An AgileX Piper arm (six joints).
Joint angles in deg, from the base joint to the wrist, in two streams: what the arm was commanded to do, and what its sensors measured. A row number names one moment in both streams.
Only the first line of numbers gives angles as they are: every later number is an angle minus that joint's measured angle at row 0.
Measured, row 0: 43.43, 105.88, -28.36, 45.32, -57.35, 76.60
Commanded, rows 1 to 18: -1.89, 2.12, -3.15, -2.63, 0.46, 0.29; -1.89, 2.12, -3.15, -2.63, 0.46, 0.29; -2.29, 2.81, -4.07, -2.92, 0.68, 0.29; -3.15, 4.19, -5.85, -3.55, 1.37, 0.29; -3.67, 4.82, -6.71, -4.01, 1.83, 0.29; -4.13, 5.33, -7.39, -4.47, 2.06, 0.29; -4.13, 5.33, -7.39, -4.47, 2.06, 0.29; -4.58, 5.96, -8.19, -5.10, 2.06, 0.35; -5.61, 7.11, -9.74, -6.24, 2.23, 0.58; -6.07, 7.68, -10.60, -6.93, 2.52, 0.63; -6.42, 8.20, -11.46, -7.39, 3.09, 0.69; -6.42, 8.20, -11.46, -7.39, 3.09, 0.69; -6.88, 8.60, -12.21, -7.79, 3.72, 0.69; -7.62, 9.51, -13.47, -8.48, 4.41, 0.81; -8.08, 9.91, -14.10, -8.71, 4.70, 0.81; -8.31, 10.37, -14.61, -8.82, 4.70, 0.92; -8.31, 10.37, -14.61, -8.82, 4.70, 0.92; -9.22, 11.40, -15.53, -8.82, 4.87, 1.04
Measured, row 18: -8.08, 10.32, -14.04, -7.85, 4.24, 0.92
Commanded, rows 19 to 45: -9.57, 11.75, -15.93, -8.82, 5.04, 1.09; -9.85, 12.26, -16.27, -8.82, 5.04, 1.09; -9.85, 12.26, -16.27, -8.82, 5.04, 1.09; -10.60, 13.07, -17.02, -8.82, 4.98, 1.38; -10.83, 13.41, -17.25, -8.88, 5.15, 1.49; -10.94, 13.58, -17.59, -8.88, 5.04, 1.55; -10.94, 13.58, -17.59, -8.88, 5.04, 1.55; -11.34, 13.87, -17.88, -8.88, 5.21, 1.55; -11.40, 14.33, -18.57, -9.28, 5.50, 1.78; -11.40, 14.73, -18.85, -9.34, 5.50, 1.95; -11.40, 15.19, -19.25, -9.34, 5.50, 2.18; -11.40, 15.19, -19.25, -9.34, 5.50, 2.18; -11.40, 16.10, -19.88, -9.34, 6.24, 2.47; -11.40, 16.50, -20.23, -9.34, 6.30, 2.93; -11.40, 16.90, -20.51, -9.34, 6.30, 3.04; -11.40, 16.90, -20.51, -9.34, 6.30, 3.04; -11.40, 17.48, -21.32, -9.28, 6.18, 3.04; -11.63, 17.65, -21.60, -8.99, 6.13, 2.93; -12.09, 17.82, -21.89, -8.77, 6.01, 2.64; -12.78, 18.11, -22.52, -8.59, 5.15, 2.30; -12.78, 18.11, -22.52, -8.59, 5.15, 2.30; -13.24, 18.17, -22.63, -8.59, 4.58, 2.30; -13.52, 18.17, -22.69, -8.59, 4.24, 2.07; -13.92, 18.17, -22.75, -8.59, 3.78, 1.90; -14.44, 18.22, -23.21, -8.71, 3.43, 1.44; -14.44, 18.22, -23.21, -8.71, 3.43, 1.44; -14.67, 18.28, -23.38, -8.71, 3.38, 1.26
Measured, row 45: -13.35, 18.34, -21.83, -8.77, 6.18, 2.47
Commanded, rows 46 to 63: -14.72, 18.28, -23.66, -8.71, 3.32, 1.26; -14.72, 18.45, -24.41, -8.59, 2.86, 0.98; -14.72, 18.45, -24.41, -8.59, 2.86, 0.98; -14.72, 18.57, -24.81, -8.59, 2.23, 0.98; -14.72, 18.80, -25.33, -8.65, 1.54, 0.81; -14.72, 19.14, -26.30, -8.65, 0.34, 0.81; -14.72, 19.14, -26.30, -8.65, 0.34, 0.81; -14.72, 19.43, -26.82, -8.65, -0.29, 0.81; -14.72, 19.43, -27.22, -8.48, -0.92, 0.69; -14.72, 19.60, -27.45, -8.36, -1.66, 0.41; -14.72, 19.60, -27.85, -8.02, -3.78, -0.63; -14.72, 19.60, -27.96, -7.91, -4.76, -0.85; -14.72, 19.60, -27.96, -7.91, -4.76, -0.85; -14.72, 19.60, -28.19, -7.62, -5.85, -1.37; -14.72, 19.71, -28.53, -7.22, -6.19, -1.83; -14.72, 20.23, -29.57, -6.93, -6.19, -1.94; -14.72, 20.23, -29.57, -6.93, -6.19, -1.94; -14.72, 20.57, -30.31, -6.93, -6.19, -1.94
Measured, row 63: -13.06, 20.34, -25.56, -5.61, 5.15, -0.74
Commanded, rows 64 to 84: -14.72, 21.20, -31.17, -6.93, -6.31, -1.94; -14.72, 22.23, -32.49, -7.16, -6.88, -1.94; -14.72, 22.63, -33.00, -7.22, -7.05, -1.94; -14.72, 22.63, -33.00, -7.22, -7.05, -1.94; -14.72, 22.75, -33.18, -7.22, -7.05, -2.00; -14.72, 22.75, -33.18, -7.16, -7.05, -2.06; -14.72, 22.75, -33.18, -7.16, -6.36, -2.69; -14.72, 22.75, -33.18, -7.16, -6.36, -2.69; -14.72, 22.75, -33.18, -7.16, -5.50, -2.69; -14.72, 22.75, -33.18, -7.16, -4.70, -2.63; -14.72, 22.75, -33.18, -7.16, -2.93, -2.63; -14.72, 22.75, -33.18, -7.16, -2.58, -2.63; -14.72, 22.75, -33.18, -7.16, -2.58, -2.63; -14.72, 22.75, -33.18, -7.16, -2.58, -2.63; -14.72, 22.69, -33.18, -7.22, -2.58, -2.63; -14.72, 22.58, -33.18, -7.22, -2.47, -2.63; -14.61, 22.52, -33.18, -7.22, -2.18, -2.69; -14.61, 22.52, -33.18, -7.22, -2.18, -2.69; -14.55, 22.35, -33.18, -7.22, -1.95, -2.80; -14.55, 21.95, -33.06, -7.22, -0.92, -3.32; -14.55, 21.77, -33.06, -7.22, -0.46, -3.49
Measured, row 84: -11.97, 21.60, -27.79, -1.37, 6.30, -3.32
